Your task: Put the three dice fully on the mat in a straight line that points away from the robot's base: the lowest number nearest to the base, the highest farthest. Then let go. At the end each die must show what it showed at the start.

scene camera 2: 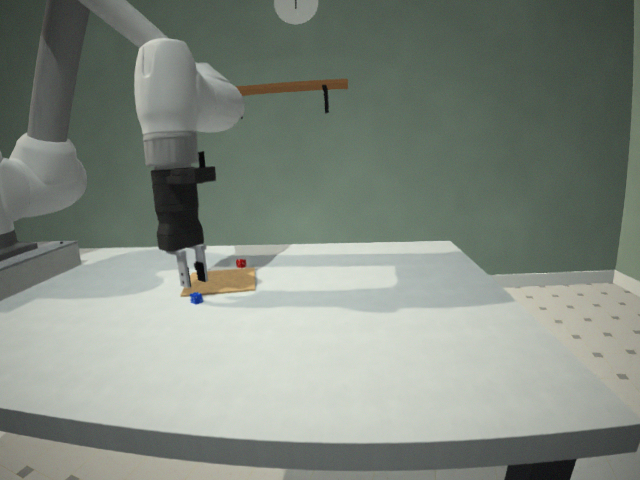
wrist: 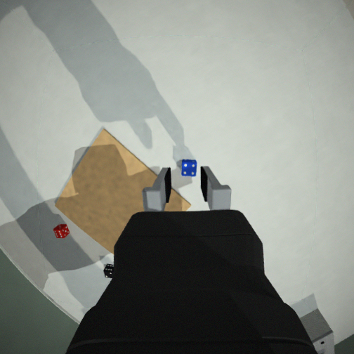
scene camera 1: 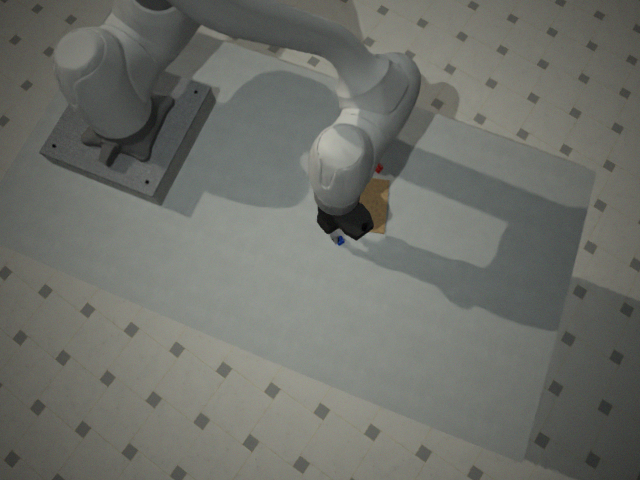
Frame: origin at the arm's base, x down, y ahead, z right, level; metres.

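Seen in the pictures: gripper, fingertip midpoint: (scene camera 2: 194, 283) (scene camera 1: 340, 235); arm's base, origin of the base link: (scene camera 1: 128, 121).
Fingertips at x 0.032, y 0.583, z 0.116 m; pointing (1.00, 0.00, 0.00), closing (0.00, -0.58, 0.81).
Offsets run from my fingertips to a thing's top centre. Level surfaces: height alone.
The blue die @(dy +0.001, dx +0.017, dz +0.006 m) (scene camera 1: 339, 240) (scene camera 2: 196, 298) (wrist: 189, 168) lies on the table just off the mat @(dy +0.017, dx +0.030, dz -0.102 m) (scene camera 1: 381, 209) (scene camera 2: 237, 280) (wrist: 92, 212), with four pips up in the wrist view. The red die @(dy +0.040, dx +0.017, dz -0.205 m) (scene camera 1: 378, 168) (scene camera 2: 240, 263) (wrist: 61, 231) lies off the mat's far side in scene camera 2. The black die (wrist: 109, 271) lies off the mat, partly hidden by the gripper body; it does not show in the scene views. The red and black top numbers are too small to tell surely. My gripper (scene camera 2: 194, 282) (wrist: 185, 177) is open and empty, above the table. In the wrist view the blue die shows between and slightly beyond the fingertips.
The robot's base block (scene camera 1: 173, 149) (scene camera 2: 51, 263) (wrist: 320, 327) stands at the left in both scene views. The arm hides part of the mat in scene camera 1. Shadows of the arm cross the table @(dx +0.034 m) (scene camera 1: 258, 289) (scene camera 2: 310, 372) and mat.
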